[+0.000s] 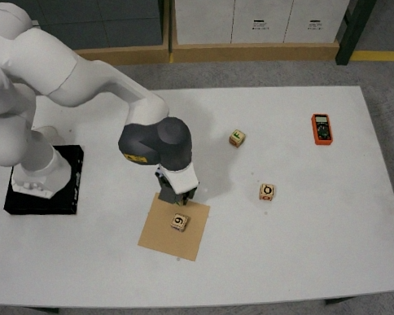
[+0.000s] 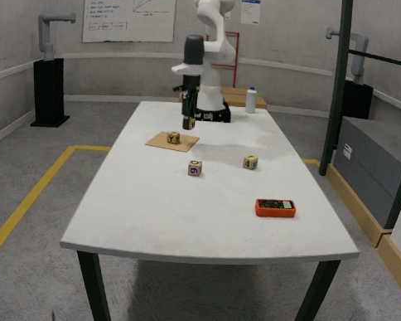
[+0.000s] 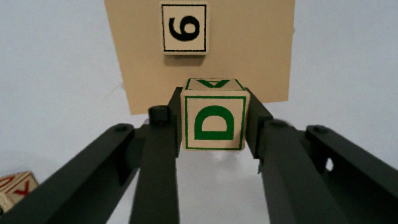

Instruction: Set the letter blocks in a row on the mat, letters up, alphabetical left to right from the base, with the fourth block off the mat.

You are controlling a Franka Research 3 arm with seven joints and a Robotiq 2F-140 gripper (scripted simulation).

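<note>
My hand is 10 cm above the tan mat, 7 cm to the left of it and 2 cm past it. From my hand the other things lie so: orange multimeter 56 cm ahead, 30 cm to the left, 9 cm below; block 1 cm below; white bottle 65 cm behind, 38 cm to the left, 2 cm below.
</note>
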